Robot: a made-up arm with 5 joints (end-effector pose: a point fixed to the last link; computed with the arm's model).
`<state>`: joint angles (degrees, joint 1 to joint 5).
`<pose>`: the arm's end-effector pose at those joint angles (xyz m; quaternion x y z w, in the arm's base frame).
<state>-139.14 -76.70 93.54 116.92 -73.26</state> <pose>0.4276 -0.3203 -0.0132 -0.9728 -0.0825 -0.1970 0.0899</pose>
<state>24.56 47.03 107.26 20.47 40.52</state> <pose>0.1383 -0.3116 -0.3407 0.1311 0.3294 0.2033 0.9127</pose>
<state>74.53 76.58 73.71 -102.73 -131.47</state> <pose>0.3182 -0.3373 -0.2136 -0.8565 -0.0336 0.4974 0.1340</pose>
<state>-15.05 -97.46 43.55 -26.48 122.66</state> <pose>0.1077 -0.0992 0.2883 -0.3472 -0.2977 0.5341 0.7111</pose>
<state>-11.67 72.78 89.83 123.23 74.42</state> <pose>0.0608 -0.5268 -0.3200 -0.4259 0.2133 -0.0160 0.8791</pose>
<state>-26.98 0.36 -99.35 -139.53 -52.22</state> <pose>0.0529 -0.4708 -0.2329 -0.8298 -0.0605 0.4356 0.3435</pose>
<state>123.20 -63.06 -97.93 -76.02 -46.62</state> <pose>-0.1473 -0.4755 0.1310 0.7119 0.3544 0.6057 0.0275</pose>
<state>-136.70 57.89 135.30 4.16 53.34</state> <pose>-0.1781 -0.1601 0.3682 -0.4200 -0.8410 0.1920 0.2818</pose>
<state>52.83 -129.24 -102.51 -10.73 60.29</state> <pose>-0.3121 -0.1509 -0.0371 0.5457 0.3222 -0.7638 0.1227</pose>
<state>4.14 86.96 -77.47 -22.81 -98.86</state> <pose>0.0867 0.0208 -0.1997 0.5144 0.0974 0.1484 0.8390</pose>
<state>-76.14 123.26 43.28 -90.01 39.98</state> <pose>0.0183 -0.3348 0.1568 0.8312 -0.4063 -0.3093 0.2198</pose>
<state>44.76 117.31 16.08 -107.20 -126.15</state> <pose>0.0498 0.0612 -0.2408 -0.4395 -0.3467 0.5971 0.5745</pose>
